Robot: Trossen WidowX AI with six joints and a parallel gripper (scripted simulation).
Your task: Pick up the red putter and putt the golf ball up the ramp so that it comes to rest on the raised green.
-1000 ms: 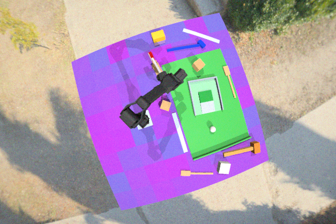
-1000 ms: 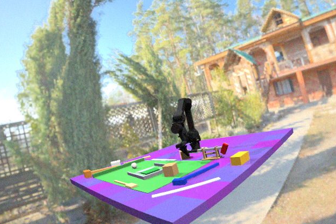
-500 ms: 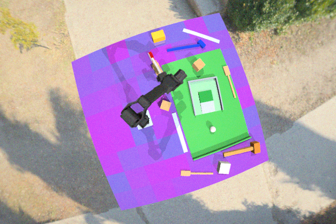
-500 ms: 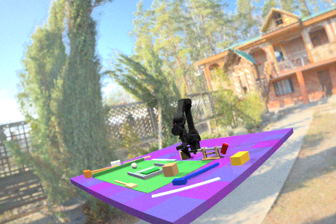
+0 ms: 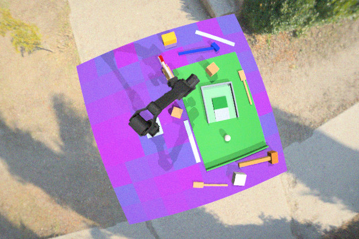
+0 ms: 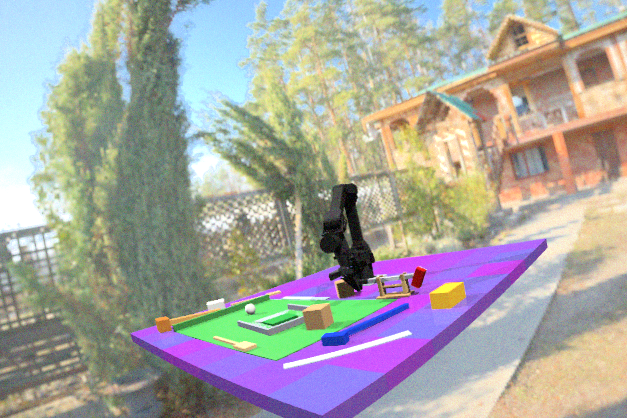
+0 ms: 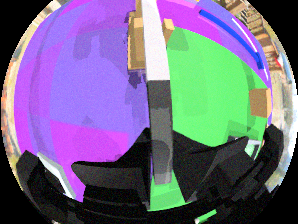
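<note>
Right now the red putter is 4 cm behind my gripper tip, 11 cm to the left of it and 3 cm above it. From my gripper tip the other things lie so: blue putter (21 cm ahead, 27 cm to the left, 2 cm below); yellow block (2 cm ahead, 39 cm to the left, 1 cm below); wooden frame (4 cm behind, 13 cm to the left).
</note>
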